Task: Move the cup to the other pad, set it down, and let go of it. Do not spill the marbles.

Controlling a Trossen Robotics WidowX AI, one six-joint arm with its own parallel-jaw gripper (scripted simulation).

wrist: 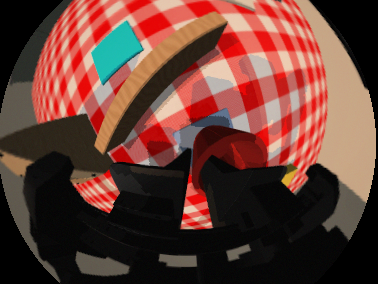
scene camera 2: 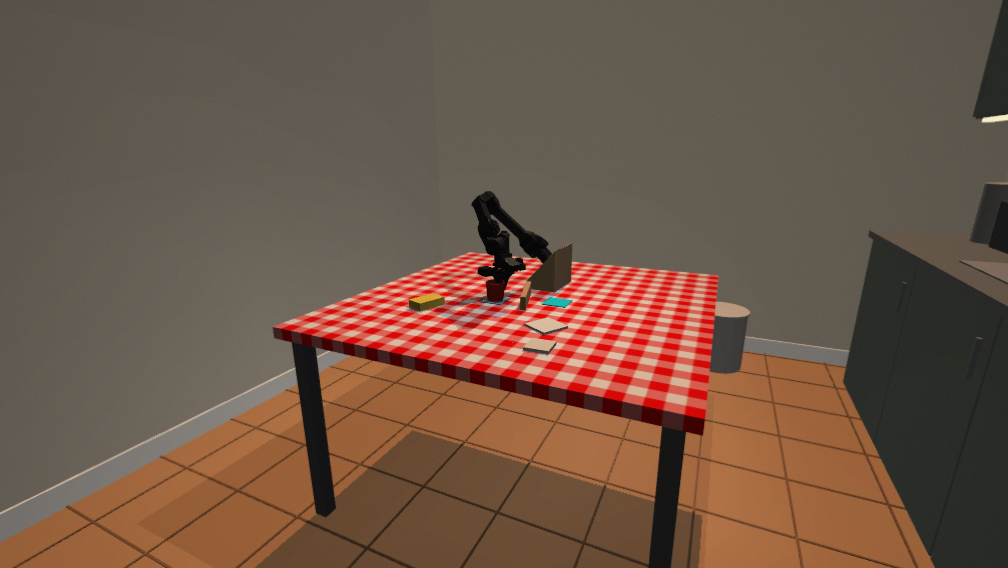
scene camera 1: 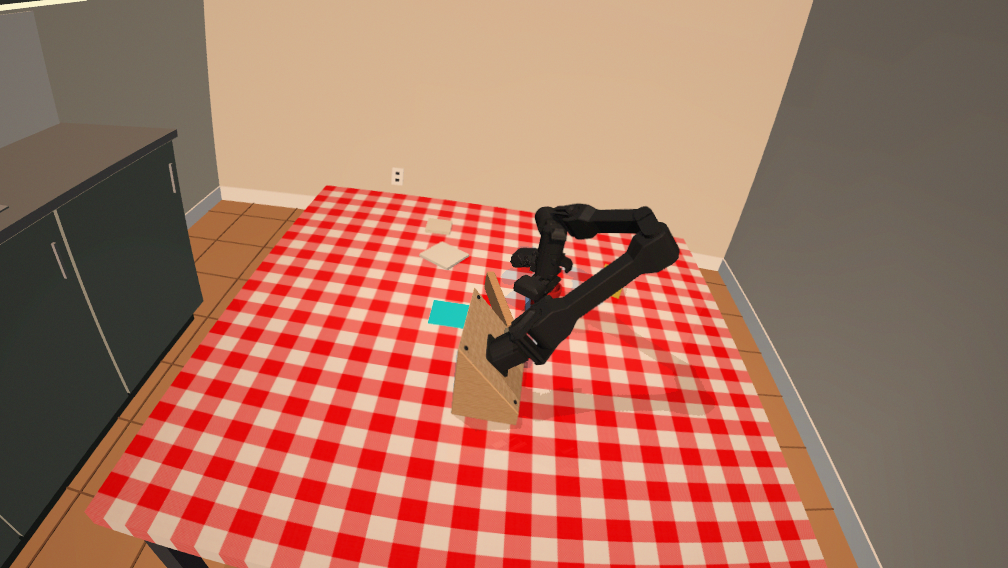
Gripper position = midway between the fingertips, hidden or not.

In view: my gripper (scene camera 1: 538, 303), a dark red cup (wrist: 239, 148), a pale blue pad (wrist: 185, 137), a teal pad (scene camera 1: 448, 314) and a thin wooden board (scene camera 1: 492, 287).
My gripper also shows in the wrist view (wrist: 194, 152) and in scene camera 2 (scene camera 2: 502, 290). The teal pad is seen too in the wrist view (wrist: 122, 44). The thin wooden board is seen too in the wrist view (wrist: 166, 62).
